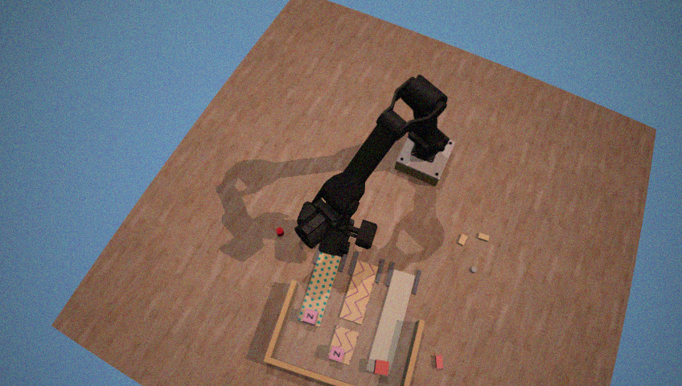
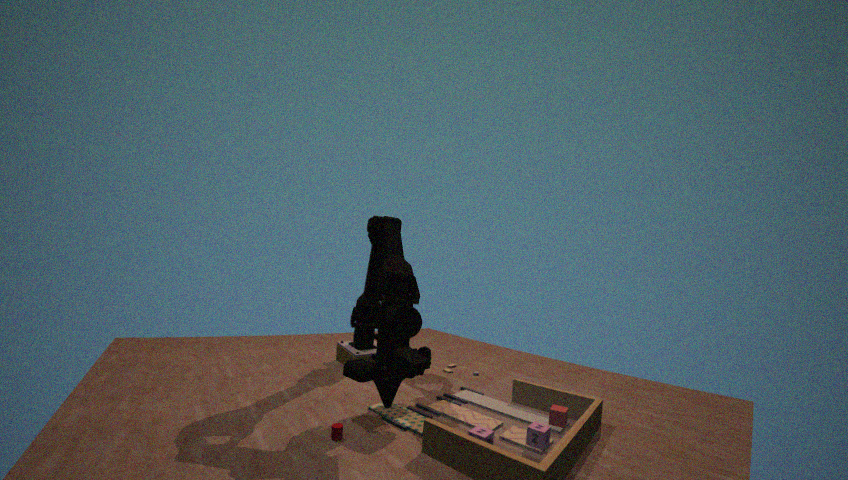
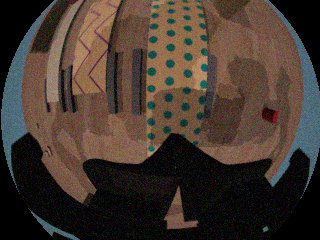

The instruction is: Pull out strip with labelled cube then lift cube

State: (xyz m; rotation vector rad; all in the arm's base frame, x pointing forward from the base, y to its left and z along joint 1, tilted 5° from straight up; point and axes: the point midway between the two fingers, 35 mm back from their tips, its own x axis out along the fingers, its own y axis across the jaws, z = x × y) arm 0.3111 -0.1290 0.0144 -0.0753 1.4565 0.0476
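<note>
The red cylinder lies 5 cm ahead of my gripper tip, 14 cm to the right of it and 1 cm above it.
</note>
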